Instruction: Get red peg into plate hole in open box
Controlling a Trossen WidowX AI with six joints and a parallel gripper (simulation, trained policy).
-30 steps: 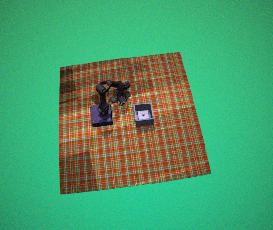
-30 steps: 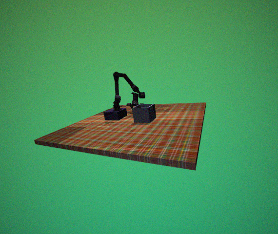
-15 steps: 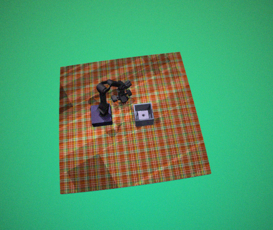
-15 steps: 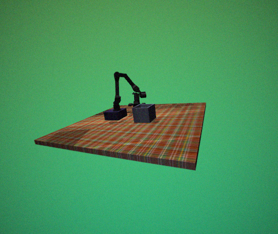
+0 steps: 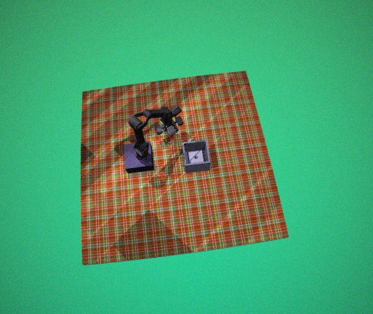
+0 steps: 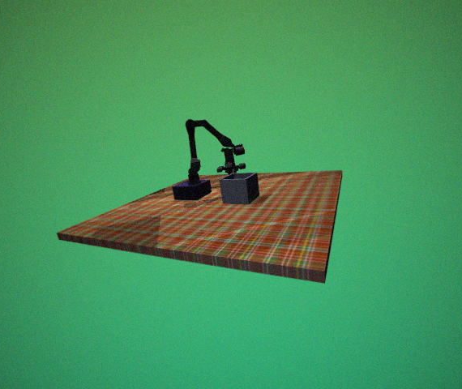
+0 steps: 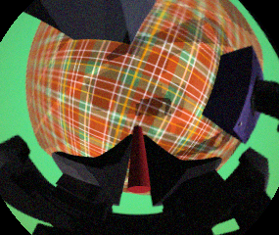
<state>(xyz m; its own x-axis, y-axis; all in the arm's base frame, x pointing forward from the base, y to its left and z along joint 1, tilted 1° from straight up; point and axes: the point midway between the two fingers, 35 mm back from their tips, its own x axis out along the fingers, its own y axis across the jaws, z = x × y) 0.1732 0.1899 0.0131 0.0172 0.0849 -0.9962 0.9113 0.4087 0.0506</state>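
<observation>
Right now the pale plate is 18 cm ahead of my gripper tip, 20 cm to the right of it and 2 cm below it. The rest, counted from my gripper tip: small red peg: 2 cm above.
</observation>
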